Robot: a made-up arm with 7 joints. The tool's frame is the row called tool. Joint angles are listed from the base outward. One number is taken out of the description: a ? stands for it. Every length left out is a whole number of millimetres.
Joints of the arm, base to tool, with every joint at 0 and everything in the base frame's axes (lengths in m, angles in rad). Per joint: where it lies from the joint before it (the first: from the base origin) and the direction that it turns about. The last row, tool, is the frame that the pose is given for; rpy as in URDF.
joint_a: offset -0.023 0.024 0.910 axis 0 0 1
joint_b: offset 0.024 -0.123 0.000 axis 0 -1 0
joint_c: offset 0.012 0.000 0.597 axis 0 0 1
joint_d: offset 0.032 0.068 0.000 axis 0 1 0
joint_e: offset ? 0.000 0.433 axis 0 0 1
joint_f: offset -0.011 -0.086 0.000 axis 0 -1 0
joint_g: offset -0.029 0.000 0.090 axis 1 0 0
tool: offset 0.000 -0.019 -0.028 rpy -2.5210 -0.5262 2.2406
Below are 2 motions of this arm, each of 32 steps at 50 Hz.
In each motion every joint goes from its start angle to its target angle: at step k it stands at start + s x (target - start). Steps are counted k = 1, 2, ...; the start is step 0. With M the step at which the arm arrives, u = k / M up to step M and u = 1 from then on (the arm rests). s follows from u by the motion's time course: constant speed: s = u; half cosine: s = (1 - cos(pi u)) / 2; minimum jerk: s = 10 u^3 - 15 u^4 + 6 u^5.
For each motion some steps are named. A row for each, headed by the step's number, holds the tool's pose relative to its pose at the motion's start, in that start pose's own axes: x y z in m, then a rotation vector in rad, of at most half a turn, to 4 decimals.
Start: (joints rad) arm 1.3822 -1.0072 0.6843 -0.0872 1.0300 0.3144 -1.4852
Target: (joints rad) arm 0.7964 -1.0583 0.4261 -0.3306 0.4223 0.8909 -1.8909
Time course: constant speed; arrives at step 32
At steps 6, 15, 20, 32:
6: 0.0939 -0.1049 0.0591 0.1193 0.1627 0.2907
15: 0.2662 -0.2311 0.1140 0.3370 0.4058 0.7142
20: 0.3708 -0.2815 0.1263 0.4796 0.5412 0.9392
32: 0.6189 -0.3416 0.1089 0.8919 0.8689 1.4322

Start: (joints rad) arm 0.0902 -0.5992 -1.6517 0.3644 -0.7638 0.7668 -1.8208
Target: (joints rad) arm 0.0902 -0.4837 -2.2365 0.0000 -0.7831 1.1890 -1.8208
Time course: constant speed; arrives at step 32
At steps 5, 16, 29, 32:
5: 0.0047 0.0155 0.0275 0.0677 0.1085 0.0324
16: 0.0254 0.0319 0.0781 0.2312 0.3244 0.1394
29: 0.0629 0.0265 0.1121 0.4410 0.5297 0.3272
32: 0.0728 0.0228 0.1152 0.4905 0.5681 0.3795

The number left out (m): -0.051
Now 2 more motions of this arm.
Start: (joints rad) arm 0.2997 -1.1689 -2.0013 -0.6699 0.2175 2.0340 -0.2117
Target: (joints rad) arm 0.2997 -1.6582 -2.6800 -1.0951 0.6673 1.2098 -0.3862
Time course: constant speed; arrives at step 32
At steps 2, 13, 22, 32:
2: 0.0259 0.0212 -0.0215 0.0209 -0.0040 -0.0525
13: 0.1907 0.1165 -0.1352 0.1618 -0.0704 -0.3541
22: 0.3502 0.1627 -0.2176 0.3105 -0.1903 -0.6031
32: 0.5458 0.1751 -0.2895 0.5078 -0.4040 -0.8577

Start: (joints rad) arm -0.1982 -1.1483 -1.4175 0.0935 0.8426 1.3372 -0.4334
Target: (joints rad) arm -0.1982 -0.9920 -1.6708 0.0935 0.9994 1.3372 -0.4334
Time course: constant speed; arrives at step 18
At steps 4, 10, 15, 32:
4: -0.0070 -0.0363 -0.0034 -0.0250 -0.0006 0.0358
10: -0.0164 -0.0914 -0.0064 -0.0623 -0.0004 0.0897
15: -0.0231 -0.1378 -0.0069 -0.0932 0.0006 0.1348
32: -0.0267 -0.1658 -0.0063 -0.1116 0.0017 0.1618

